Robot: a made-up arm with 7 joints. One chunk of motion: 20 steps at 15 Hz.
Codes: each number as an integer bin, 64 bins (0 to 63) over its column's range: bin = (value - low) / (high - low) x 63, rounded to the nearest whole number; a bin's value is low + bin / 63 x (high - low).
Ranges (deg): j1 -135..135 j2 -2.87..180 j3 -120.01..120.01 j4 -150..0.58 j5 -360.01..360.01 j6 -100.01..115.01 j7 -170.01..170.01
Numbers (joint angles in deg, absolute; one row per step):
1: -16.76 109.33 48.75 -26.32 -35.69 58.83 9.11
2: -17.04 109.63 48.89 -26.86 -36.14 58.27 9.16
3: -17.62 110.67 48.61 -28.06 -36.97 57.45 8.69
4: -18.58 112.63 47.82 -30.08 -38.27 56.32 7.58
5: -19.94 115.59 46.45 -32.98 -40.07 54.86 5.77
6: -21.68 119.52 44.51 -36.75 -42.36 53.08 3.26
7: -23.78 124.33 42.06 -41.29 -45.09 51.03 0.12
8: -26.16 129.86 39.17 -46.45 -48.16 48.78 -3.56
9: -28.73 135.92 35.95 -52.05 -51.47 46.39 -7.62
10: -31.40 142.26 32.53 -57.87 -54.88 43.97 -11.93
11: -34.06 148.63 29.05 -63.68 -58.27 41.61 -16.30
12: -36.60 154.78 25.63 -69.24 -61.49 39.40 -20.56
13: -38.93 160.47 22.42 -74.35 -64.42 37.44 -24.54
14: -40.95 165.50 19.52 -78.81 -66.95 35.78 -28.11
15: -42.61 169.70 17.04 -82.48 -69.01 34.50 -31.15
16: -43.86 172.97 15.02 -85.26 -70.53 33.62 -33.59
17: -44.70 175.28 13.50 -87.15 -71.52 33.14 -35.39
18: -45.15 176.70 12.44 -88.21 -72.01 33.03 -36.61
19: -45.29 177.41 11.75 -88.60 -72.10 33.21 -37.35
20: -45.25 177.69 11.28 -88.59 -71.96 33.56 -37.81
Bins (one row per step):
1: 28 39 44 52 28 47 33
2: 28 39 44 52 28 46 33
3: 27 39 44 51 28 46 33
4: 27 40 44 50 28 46 33
5: 27 41 44 49 28 45 33
6: 26 42 43 47 28 45 32
7: 26 44 43 45 28 44 32
8: 25 46 42 43 27 44 31
9: 25 48 41 41 27 43 30
10: 24 50 40 39 27 42 29
11: 24 52 39 36 26 41 28
12: 23 54 38 34 26 41 28
13: 22 56 37 32 26 40 27
14: 22 58 37 30 26 40 26
15: 22 59 36 28 25 39 26
16: 21 61 35 27 25 39 25
17: 21 61 35 26 25 39 25
18: 21 62 35 26 25 39 25
19: 21 62 35 26 25 39 25
20: 21 62 34 26 25 39 24

